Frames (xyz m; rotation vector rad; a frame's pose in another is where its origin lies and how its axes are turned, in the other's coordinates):
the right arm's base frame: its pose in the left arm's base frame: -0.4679 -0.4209 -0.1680 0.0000 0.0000 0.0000
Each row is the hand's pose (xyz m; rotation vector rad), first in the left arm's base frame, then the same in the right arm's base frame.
Working: the left arm's base frame: its pose in the right arm's base frame: 0.4679 0.4209 0.1680 0.0000 0.0000 0.0000

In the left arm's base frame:
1: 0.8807 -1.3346 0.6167 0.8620 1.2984 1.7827
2: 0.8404 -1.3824 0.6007 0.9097 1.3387 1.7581
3: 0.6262 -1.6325 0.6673 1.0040 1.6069 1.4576
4: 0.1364 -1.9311 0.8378 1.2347 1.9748 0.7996
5: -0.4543 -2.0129 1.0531 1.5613 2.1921 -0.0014
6: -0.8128 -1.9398 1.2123 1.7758 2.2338 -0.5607
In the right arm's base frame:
1: 1.3486 -0.9137 0.7847 0.8620 1.2984 1.7827
2: 1.3083 -0.9615 0.7687 0.9097 1.3387 1.7581
3: 1.0941 -1.2116 0.8353 1.0040 1.6069 1.4576
4: 0.6043 -1.5102 1.0058 1.2347 1.9748 0.7996
5: 0.0136 -1.5920 1.2211 1.5613 2.1921 -0.0014
6: -0.3449 -1.5189 1.3803 1.7758 2.2338 -0.5607

